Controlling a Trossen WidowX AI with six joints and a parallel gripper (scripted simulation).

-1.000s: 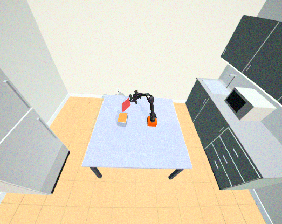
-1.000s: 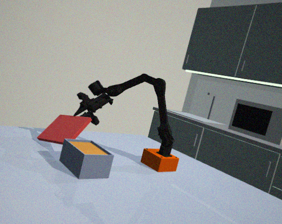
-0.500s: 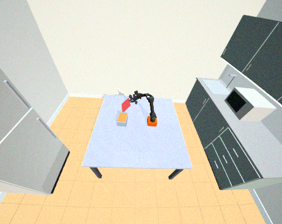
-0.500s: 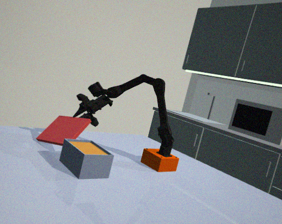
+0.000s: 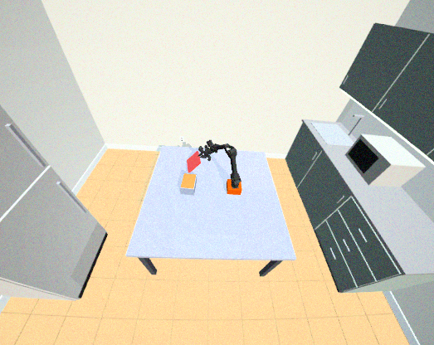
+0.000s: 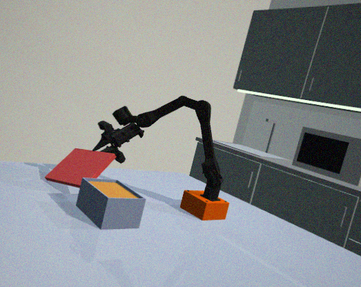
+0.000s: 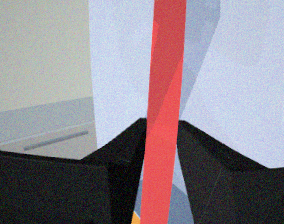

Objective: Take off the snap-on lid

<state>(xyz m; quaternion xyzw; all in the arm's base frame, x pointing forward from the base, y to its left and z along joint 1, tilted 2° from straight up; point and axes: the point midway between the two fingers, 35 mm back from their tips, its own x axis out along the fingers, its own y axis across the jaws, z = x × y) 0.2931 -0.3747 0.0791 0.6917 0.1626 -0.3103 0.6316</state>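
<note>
The red lid lies 60 mm ahead of my gripper tip, 50 mm below it and 10 mm to the left of it. Also, from my gripper tip: grey storage box: 290 mm to the left, 120 mm ahead, 90 mm below.
</note>
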